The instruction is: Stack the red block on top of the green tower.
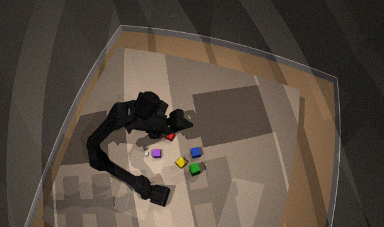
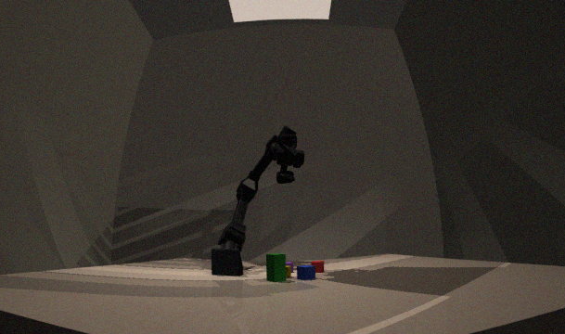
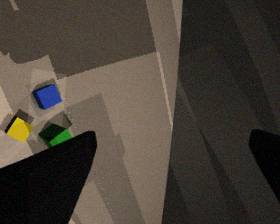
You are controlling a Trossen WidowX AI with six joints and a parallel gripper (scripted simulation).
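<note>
The red block lies 350 mm below my gripper tip, 110 mm to the left of it and 90 mm ahead of it. From my gripper tip the other things lie so: purple block: 350 mm below, 150 mm to the left, 20 mm behind; then yellow block: 350 mm below, 50 mm behind, 20 mm to the left; then blue block: 350 mm below, 40 mm to the right, 20 mm ahead.
</note>
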